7 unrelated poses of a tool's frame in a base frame.
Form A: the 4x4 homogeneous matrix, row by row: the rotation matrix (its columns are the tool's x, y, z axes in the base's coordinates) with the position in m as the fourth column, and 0 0 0 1 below. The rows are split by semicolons.
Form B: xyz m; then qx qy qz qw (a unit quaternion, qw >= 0). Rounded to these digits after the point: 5 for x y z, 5 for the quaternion.
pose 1, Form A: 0.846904, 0.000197, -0.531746, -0.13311; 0.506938, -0.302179, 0.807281, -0.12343; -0.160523, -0.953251, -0.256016, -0.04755; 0, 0, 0, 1
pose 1, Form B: -0.13311, -0.12343, -0.04755, -0.77542, -0.16350, 0.22319, 0.56761
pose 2, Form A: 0.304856, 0.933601, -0.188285, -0.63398; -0.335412, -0.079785, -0.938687, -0.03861; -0.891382, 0.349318, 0.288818, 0.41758; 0, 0, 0, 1
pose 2, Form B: -0.63398, -0.03861, 0.41758, 0.52341, 0.28572, -0.51569, 0.61520
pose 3, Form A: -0.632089, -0.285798, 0.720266, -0.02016; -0.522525, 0.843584, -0.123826, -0.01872; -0.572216, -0.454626, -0.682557, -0.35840; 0, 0, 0, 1
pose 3, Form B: -0.02016, -0.01872, -0.35840, -0.22742, 0.88857, -0.16275, 0.36364
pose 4, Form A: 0.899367, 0.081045, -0.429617, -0.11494; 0.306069, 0.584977, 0.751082, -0.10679; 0.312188, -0.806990, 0.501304, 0.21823; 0, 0, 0, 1
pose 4, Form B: -0.11494, -0.10679, 0.21823, -0.45086, -0.21465, 0.06511, 0.86395
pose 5, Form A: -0.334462, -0.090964, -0.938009, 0.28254; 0.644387, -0.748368, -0.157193, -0.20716; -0.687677, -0.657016, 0.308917, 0.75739; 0, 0, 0, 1
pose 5, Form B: 0.28254, -0.20716, 0.75739, -0.52559, -0.26324, 0.77326, 0.23774
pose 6, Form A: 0.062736, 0.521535, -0.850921, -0.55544; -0.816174, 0.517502, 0.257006, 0.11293; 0.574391, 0.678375, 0.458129, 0.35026; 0, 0, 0, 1
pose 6, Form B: -0.55544, 0.11293, 0.35026, 0.14757, -0.49916, -0.46848, 0.71386
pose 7, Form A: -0.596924, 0.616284, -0.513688, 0.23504; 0.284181, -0.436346, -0.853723, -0.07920; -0.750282, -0.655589, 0.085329, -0.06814; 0, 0, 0, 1
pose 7, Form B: 0.23504, -0.07920, -0.06814, 0.43419, 0.51847, -0.72777, 0.11408
